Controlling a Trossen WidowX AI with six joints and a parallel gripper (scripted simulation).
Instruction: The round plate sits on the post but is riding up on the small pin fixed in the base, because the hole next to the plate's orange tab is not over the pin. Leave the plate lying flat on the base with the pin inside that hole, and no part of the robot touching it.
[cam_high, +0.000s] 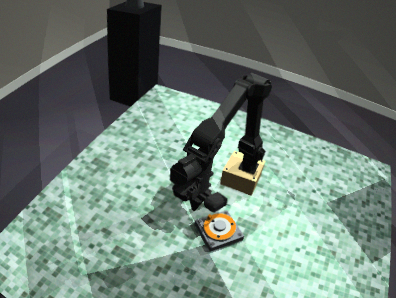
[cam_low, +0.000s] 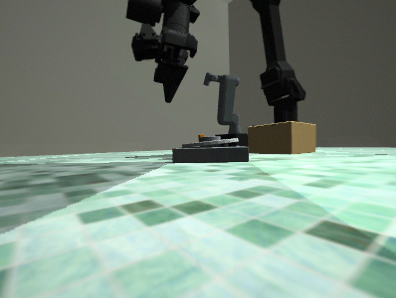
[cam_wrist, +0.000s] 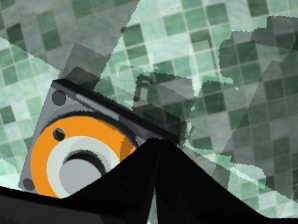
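The round plate lies 8 cm below my gripper tip, 6 cm to the left of it and 5 cm behind it. From my gripper tip the other things lie so: base (9 cm below, 8 cm to the left, 4 cm behind).
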